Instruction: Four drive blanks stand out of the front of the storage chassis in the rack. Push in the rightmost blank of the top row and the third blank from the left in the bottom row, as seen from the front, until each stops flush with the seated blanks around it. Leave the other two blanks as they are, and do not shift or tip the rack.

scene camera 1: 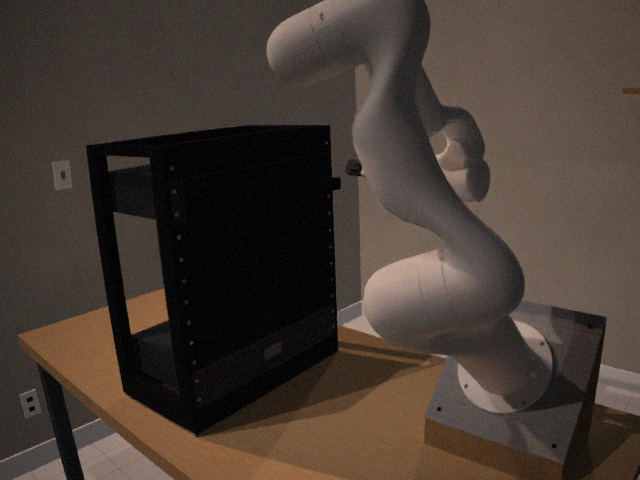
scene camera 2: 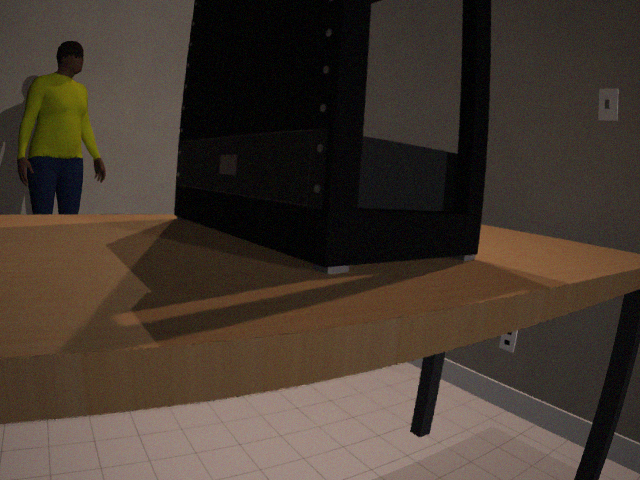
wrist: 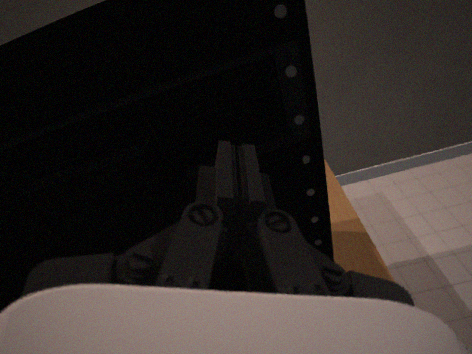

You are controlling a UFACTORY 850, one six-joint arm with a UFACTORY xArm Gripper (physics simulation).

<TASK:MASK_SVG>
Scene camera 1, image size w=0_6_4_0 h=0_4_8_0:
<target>black rack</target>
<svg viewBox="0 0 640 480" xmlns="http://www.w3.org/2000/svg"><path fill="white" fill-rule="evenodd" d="M330 125L246 125L86 145L100 257L123 391L125 396L130 399L136 399L187 430L187 433L194 437L205 432L204 430L256 401L327 357L333 356L338 351L332 191L341 189L340 178L332 177ZM160 384L165 383L177 389L179 394ZM113 212L154 219L157 223L169 320L132 335L128 320ZM107 156L150 157L150 164L108 171Z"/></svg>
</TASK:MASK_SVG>
